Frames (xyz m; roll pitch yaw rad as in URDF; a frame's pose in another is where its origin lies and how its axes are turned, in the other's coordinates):
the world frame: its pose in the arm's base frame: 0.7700 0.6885 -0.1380 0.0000 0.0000 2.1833
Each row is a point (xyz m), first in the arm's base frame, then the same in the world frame.
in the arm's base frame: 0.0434 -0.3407 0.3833
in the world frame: -0.4244 1.1862 0.5213
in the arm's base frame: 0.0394 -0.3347 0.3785
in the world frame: -0.4172 1.1860 0.5165
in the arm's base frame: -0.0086 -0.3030 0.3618
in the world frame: -0.3636 1.2071 0.4998
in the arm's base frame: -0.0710 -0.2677 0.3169
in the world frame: -0.2989 1.2379 0.4549
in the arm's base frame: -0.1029 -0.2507 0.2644
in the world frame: -0.2666 1.2542 0.4024
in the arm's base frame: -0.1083 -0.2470 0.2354
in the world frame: -0.2605 1.2565 0.3734
